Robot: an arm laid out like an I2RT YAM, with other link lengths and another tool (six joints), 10 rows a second.
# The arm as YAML. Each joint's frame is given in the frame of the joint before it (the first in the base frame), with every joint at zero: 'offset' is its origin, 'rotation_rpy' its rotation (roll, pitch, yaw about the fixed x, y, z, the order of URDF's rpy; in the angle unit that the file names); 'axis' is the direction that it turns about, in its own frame. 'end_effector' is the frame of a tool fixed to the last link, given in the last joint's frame.
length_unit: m
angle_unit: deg
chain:
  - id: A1
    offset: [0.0, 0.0, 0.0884]
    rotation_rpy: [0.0, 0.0, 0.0]
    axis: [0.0, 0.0, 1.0]
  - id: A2
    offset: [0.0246, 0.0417, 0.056]
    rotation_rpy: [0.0, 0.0, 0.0]
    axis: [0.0, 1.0, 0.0]
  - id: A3
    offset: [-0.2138, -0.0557, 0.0]
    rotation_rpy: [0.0, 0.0, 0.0]
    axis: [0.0, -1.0, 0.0]
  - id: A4
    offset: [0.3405, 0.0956, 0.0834]
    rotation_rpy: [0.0, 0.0, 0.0]
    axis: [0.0, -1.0, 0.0]
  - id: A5
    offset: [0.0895, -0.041, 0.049]
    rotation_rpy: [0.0, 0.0, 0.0]
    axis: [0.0, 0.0, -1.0]
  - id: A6
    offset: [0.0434, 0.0, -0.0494]
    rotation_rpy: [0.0, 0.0, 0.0]
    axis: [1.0, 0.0, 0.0]
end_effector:
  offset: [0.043, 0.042, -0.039]
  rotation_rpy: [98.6, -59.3, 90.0]
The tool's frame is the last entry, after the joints.
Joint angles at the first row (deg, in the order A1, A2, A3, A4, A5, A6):
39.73, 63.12, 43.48, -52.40, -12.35, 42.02
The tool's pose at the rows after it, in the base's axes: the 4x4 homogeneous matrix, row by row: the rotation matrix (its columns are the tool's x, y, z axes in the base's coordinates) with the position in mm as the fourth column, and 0 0 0 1 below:
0.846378 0.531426 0.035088 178.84; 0.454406 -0.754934 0.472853 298.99; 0.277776 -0.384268 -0.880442 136.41; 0 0 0 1
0.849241 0.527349 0.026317 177.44; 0.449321 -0.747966 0.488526 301.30; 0.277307 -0.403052 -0.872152 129.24; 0 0 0 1
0.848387 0.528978 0.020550 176.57; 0.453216 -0.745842 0.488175 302.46; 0.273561 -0.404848 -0.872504 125.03; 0 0 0 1
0.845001 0.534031 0.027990 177.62; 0.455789 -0.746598 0.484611 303.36; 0.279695 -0.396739 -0.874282 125.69; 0 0 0 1
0.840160 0.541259 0.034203 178.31; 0.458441 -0.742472 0.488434 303.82; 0.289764 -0.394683 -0.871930 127.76; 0 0 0 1
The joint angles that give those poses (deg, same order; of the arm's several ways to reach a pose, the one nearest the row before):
40.03, 63.79, 42.60, -50.03, -11.43, 42.26
40.27, 64.14, 41.38, -48.12, -12.44, 42.89
40.49, 64.72, 41.11, -47.46, -12.57, 42.90
40.61, 64.96, 41.48, -47.36, -12.07, 42.74
40.61, 64.77, 41.64, -47.20, -11.99, 42.42

